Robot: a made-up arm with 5 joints. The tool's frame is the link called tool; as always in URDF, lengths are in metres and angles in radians. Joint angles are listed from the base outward.
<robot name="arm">
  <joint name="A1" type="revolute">
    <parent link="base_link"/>
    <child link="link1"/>
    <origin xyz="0 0 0.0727"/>
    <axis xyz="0 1 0"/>
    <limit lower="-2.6" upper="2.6"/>
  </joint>
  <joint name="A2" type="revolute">
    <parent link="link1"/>
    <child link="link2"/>
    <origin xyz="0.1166 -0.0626 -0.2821"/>
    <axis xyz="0 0 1"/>
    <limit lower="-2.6" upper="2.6"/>
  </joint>
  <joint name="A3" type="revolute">
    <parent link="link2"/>
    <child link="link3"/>
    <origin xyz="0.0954 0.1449 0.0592"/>
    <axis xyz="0 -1 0"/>
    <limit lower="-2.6" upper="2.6"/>
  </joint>
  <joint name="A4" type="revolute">
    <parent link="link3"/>
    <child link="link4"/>
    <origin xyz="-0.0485 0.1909 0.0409"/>
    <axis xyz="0 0 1"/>
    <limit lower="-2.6" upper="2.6"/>
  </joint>
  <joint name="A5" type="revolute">
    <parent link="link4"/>
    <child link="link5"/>
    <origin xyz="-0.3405 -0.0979 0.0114"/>
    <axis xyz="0 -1 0"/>
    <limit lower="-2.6" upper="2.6"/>
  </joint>
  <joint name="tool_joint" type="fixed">
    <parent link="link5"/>
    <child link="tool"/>
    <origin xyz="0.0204 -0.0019 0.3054"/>
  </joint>
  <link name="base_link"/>
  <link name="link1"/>
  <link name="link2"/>
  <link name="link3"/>
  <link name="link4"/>
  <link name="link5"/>
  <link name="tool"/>
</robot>
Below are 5 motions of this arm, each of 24 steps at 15 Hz.
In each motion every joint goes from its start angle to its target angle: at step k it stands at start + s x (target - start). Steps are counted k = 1, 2, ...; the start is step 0. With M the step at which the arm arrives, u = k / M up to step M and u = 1 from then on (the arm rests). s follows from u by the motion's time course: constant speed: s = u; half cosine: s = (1 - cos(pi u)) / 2; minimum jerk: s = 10 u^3 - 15 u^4 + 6 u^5.
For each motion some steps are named. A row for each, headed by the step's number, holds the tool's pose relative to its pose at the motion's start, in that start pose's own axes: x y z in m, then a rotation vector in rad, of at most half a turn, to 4 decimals.
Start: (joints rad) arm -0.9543 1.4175 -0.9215 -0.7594 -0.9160
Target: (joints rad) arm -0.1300 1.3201 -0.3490 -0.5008 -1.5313
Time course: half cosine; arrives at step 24
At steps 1, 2, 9, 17, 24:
1: 0.0005 -0.0009 -0.0003 -0.0010 0.0029 0.0047
2: 0.0021 -0.0036 -0.0013 -0.0040 0.0117 0.0185
9: 0.0423 -0.0480 -0.0268 -0.0848 0.2138 0.3271
17: 0.0932 -0.0546 -0.0916 -0.2650 0.5502 0.8159
24: 0.0943 -0.0426 -0.1237 -0.3471 0.6740 0.9969

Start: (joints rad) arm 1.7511 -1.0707 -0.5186 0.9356 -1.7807
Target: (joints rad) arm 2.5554 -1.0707 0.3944 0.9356 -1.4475
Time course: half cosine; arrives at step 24
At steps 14, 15, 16, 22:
14: 0.1263 -0.0756 -0.0616 0.1555 -0.0474 -0.5026
15: 0.1381 -0.0786 -0.0723 0.1517 -0.0472 -0.5550
16: 0.1492 -0.0808 -0.0831 0.1447 -0.0464 -0.6044
22: 0.1924 -0.0824 -0.1322 0.0852 -0.0367 -0.7948

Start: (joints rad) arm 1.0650 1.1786 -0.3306 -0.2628 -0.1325
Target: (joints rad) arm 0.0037 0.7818 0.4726 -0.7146 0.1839
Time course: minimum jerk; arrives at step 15
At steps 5, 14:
5: -0.0401 0.0705 -0.1282 -0.0656 -0.3694 -0.2322
14: 0.3702 0.0704 -0.6326 -0.2689 -1.9595 -0.6851

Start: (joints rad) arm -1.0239 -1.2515 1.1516 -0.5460 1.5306
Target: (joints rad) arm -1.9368 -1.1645 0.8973 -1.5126 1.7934
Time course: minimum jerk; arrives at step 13
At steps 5, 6, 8, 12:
5: 0.0842 0.4169 -0.1062 -0.4952 0.0002 -0.1132
6: 0.1485 0.5850 -0.2152 -0.7257 0.0162 -0.1527
8: 0.3112 0.8298 -0.5288 -1.1877 0.0888 -0.2054
12: 0.4869 0.9083 -0.9192 -1.6351 0.2312 -0.2190

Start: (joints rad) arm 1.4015 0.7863 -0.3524 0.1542 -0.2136
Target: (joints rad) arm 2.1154 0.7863 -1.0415 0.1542 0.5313
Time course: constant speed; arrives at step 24
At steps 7, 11, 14, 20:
7: 0.0230 -0.0565 0.0945 0.1764 0.1066 0.0834
11: 0.0548 -0.0978 0.1386 0.2777 0.1690 0.1252
14: 0.0869 -0.1310 0.1646 0.3534 0.2168 0.1538
20: 0.1695 -0.1979 0.1945 0.5030 0.3154 0.2041

